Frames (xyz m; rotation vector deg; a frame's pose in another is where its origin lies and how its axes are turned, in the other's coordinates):
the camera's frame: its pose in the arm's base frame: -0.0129 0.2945 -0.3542 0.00 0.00 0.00
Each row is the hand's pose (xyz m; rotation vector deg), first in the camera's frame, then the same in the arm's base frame.
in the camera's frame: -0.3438 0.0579 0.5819 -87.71 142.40 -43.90
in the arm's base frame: -0.3567 0.3524 0.2277 -87.71 142.40 -43.90
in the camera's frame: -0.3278 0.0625 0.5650 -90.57 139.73 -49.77
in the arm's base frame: -0.3407 0.3570 0.2108 -90.57 139.73 -49.77
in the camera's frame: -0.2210 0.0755 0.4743 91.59 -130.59 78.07
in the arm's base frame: -0.2339 0.3700 0.1201 91.59 -130.59 78.07
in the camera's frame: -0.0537 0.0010 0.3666 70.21 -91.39 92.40
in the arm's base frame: -0.0666 0.2955 0.0124 70.21 -91.39 92.40
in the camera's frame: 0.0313 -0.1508 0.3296 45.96 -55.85 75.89
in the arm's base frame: 0.0184 0.1437 -0.0246 45.96 -55.85 75.89
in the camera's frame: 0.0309 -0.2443 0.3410 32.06 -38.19 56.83
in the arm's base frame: 0.0180 0.0502 -0.0132 32.06 -38.19 56.83
